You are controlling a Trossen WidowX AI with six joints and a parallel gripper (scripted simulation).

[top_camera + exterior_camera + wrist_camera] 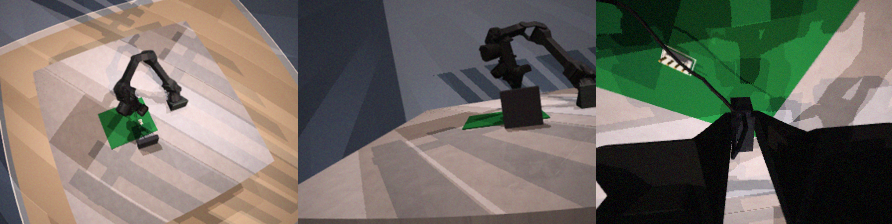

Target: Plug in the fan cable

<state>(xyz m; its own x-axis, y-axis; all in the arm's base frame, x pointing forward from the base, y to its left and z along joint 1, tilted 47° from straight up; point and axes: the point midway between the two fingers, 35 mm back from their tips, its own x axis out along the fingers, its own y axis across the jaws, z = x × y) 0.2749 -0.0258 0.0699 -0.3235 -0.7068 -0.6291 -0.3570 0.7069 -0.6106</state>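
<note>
Now: the four-pin header 80 mm to the left of my gripper tip and 90 mm below it. From my gripper tip the other things lie so: dark plug 10 mm behind; black fan 30 mm ahead, 210 mm to the left, 30 mm below; green board 70 mm ahead, 30 mm to the left, 100 mm below.
</note>
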